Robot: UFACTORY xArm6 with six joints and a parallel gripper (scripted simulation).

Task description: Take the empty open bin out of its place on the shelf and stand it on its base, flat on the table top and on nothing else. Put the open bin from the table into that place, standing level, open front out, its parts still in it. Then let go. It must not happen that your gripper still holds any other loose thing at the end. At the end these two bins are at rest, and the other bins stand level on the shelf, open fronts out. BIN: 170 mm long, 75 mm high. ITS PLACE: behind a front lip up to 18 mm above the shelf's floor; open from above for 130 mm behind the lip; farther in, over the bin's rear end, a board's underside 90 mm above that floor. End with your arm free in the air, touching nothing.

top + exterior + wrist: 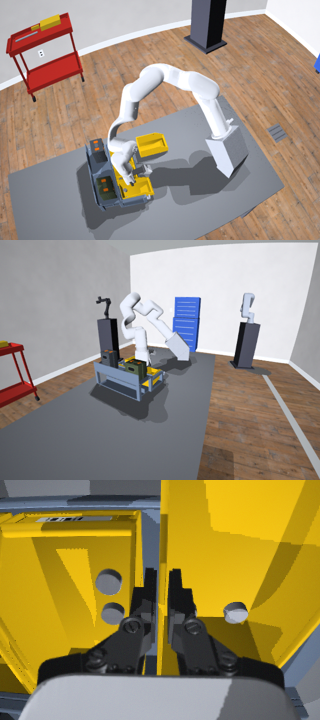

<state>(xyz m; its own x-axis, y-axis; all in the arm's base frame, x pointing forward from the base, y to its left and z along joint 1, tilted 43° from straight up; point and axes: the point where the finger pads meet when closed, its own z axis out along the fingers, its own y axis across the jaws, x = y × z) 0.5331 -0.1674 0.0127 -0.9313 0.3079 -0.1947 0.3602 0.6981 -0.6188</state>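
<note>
Right now the shelf lip is 7 cm behind my hand, 4 cm to the right of it and 7 cm below it. Round my hand: olive box 15 cm ahead, 1 cm to the right, 7 cm above; dark grey box 7 cm ahead, 22 cm to the right, 8 cm above.
</note>
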